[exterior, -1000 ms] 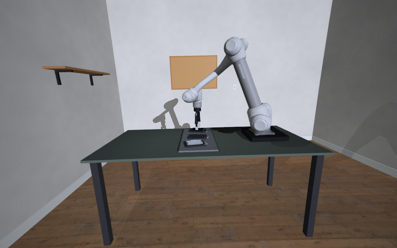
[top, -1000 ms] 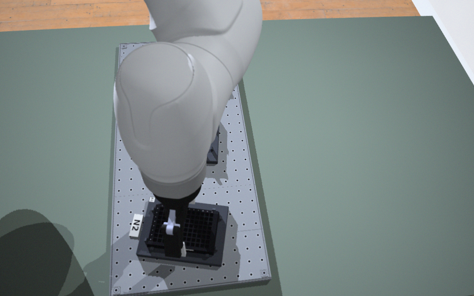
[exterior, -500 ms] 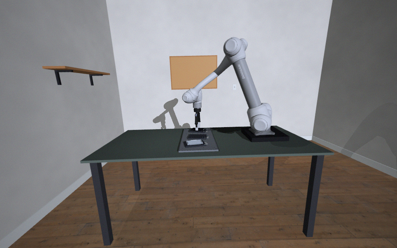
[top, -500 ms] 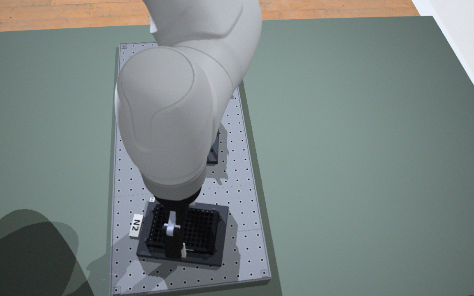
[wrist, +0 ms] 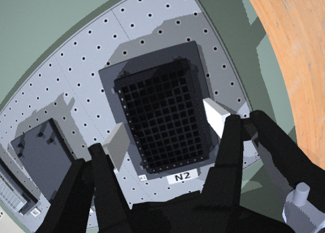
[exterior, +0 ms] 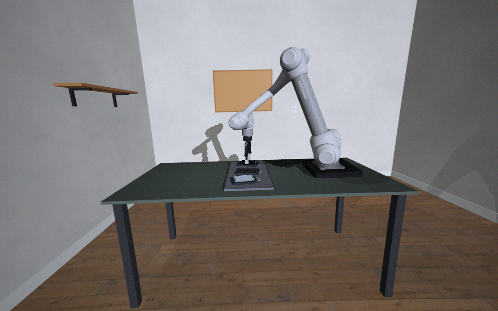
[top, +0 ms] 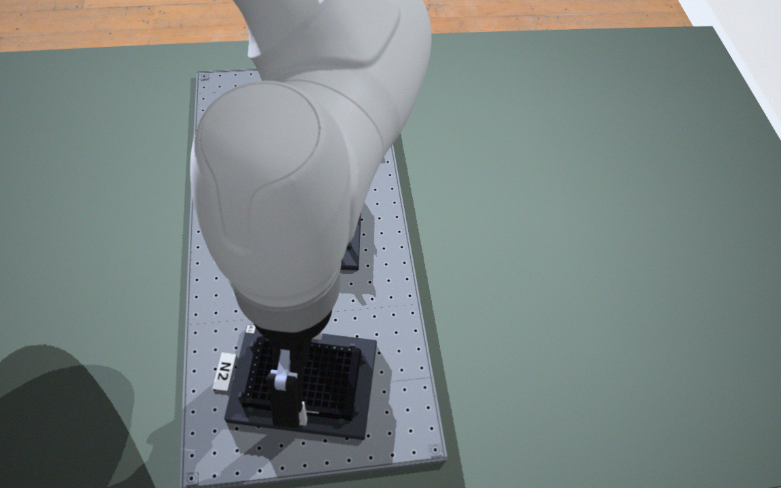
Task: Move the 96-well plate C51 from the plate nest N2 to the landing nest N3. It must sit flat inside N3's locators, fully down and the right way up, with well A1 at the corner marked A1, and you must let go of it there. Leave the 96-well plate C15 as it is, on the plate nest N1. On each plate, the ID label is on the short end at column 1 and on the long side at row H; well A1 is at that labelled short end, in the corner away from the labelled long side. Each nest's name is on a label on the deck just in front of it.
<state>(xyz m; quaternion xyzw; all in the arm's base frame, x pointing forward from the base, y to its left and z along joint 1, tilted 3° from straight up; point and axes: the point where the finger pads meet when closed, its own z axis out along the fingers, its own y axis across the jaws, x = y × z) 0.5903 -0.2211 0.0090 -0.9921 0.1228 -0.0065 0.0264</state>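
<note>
Now: the black 96-well plate C51 20 mm below my hand. The rest, counted from my hand: plate nest N2: 40 mm below; N2 label: 90 mm behind, 20 mm to the left, 40 mm below; landing nest N3: 10 mm ahead, 220 mm to the left, 40 mm below.
</note>
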